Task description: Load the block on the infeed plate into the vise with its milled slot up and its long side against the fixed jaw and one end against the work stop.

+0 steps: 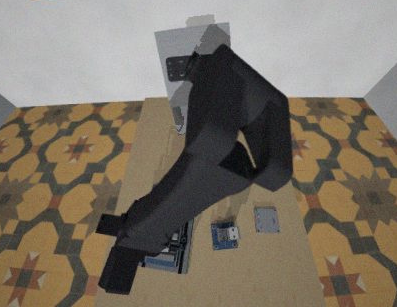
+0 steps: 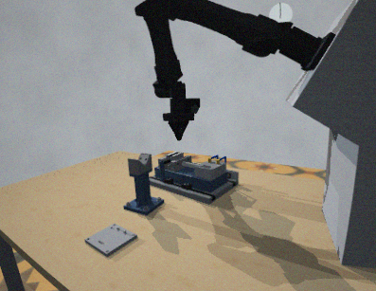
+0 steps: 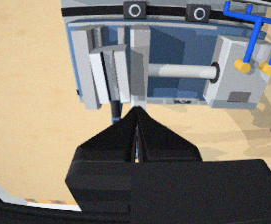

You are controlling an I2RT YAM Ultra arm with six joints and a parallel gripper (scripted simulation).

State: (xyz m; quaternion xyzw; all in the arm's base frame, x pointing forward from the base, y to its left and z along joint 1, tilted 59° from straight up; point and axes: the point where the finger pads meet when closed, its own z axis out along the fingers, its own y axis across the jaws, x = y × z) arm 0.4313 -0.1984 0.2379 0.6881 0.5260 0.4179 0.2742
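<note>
Now: hand 30 mm short of the part, 10 mm to the left of it and 70 mm above it. Round my hand: air cylinder rod 60 mm behind, 10 mm to the left, 100 mm below; then moving jaw 100 mm below; then work stop 40 mm ahead, 40 mm to the left, 80 mm below.
</note>
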